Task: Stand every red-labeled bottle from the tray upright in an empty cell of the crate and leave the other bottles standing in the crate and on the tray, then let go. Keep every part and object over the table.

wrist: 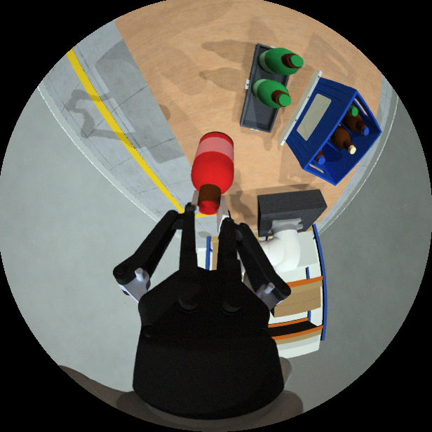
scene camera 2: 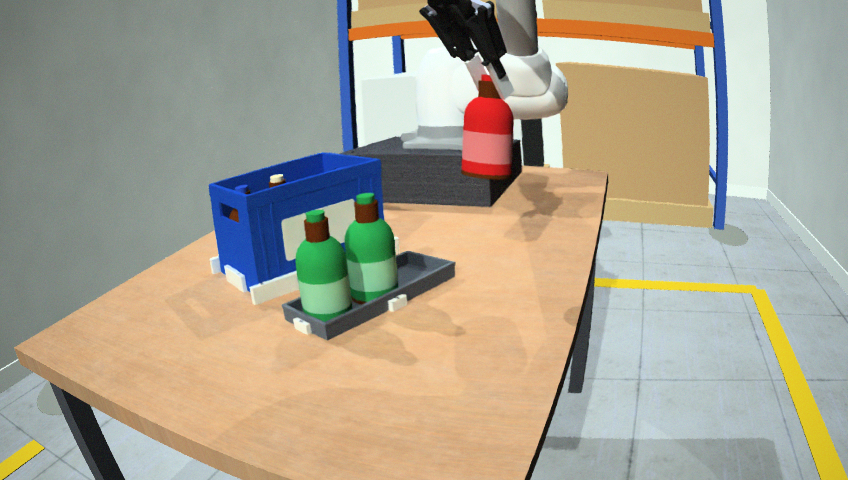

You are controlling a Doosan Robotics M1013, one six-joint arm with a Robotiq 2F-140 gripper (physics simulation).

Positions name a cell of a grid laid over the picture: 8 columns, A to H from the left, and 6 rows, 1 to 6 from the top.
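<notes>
There's the gripper (scene camera 2: E2), and you get the gripper again in the wrist view (wrist: D3). A red-labeled bottle (scene camera 2: E2) is there too, and the wrist view also shows that bottle (wrist: D3).
</notes>
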